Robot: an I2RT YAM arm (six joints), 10 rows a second.
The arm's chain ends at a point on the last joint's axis. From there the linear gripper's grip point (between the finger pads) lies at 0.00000 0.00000 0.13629 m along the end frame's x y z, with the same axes.
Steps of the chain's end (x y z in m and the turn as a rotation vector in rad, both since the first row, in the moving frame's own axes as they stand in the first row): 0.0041, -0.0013, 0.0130, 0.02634, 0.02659, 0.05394; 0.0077, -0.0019, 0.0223, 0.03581, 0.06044, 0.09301; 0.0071, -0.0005, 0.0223, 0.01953, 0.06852, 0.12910; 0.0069, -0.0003, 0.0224, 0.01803, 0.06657, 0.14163; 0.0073, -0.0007, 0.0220, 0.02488, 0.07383, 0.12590; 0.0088, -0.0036, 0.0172, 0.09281, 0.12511, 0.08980; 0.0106, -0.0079, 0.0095, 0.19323, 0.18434, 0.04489; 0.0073, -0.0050, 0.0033, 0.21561, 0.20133, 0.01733
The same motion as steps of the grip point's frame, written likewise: 0.0078, -0.0048, 0.0129, 0.02634, 0.02659, 0.05394; 0.0161, -0.0064, 0.0220, 0.03581, 0.06044, 0.09301; 0.0166, -0.0026, 0.0220, 0.01953, 0.06852, 0.12910; 0.0161, -0.0021, 0.0221, 0.01803, 0.06657, 0.14163; 0.0175, -0.0034, 0.0216, 0.02488, 0.07383, 0.12590; 0.0263, -0.0154, 0.0156, 0.09281, 0.12511, 0.08980; 0.0360, -0.0334, 0.0047, 0.19323, 0.18434, 0.04489; 0.0346, -0.0337, -0.0026, 0.21561, 0.20133, 0.01733
